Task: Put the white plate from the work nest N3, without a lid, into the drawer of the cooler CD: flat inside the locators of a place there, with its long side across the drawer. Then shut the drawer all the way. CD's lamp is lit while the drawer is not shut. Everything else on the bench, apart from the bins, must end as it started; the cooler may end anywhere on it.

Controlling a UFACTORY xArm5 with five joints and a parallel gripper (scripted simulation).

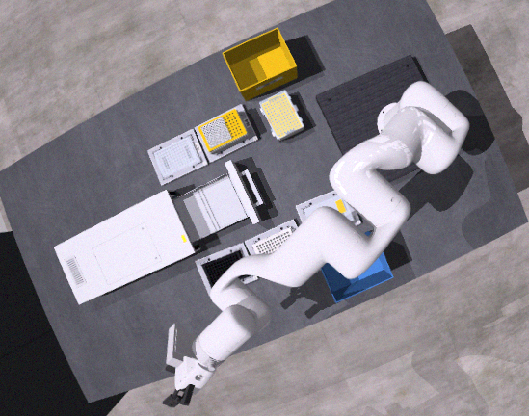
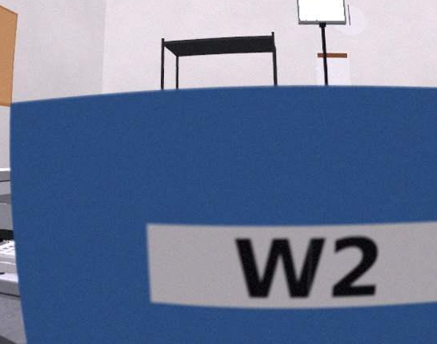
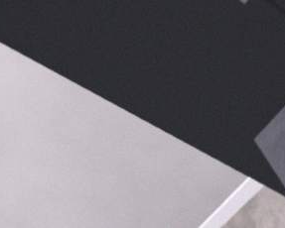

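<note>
My gripper is now 36 cm above the white plate, 31 cm past it and 17 cm to the left of it. Also, from my hand: nest (38 cm below, 31 cm behind, 17 cm to the right); then black plate (36 cm below, 17 cm to the right, 14 cm behind); then cooler CD (35 cm to the right, 34 cm below, 2 cm behind).
</note>
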